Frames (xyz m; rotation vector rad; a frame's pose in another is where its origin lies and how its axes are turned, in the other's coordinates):
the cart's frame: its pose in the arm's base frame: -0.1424 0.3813 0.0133 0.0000 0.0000 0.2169
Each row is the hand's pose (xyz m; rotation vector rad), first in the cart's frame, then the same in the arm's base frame.
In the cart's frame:
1: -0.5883 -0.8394 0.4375 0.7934 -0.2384 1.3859
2: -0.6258 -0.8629 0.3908 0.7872 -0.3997 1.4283
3: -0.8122 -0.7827 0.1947 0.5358 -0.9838 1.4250
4: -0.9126 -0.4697 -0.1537 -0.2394 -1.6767 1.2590
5: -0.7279 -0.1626 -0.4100 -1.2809 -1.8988 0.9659
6: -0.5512 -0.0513 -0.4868 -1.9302 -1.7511 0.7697
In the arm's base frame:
1: -0.5363 -0.5650 0.4508 0.8379 -0.1555 1.5894
2: -0.5678 -0.5961 0.4041 0.8503 -0.3214 1.6299
3: -0.7671 -0.5578 0.2080 0.6581 -0.9474 1.6170
4: -0.9325 -0.2738 -0.1404 -0.0580 -1.7380 1.4179
5: -0.8183 0.0659 -0.3967 -1.0903 -2.0688 1.0738
6: -0.6696 0.2126 -0.4735 -1.7587 -1.9828 0.8426

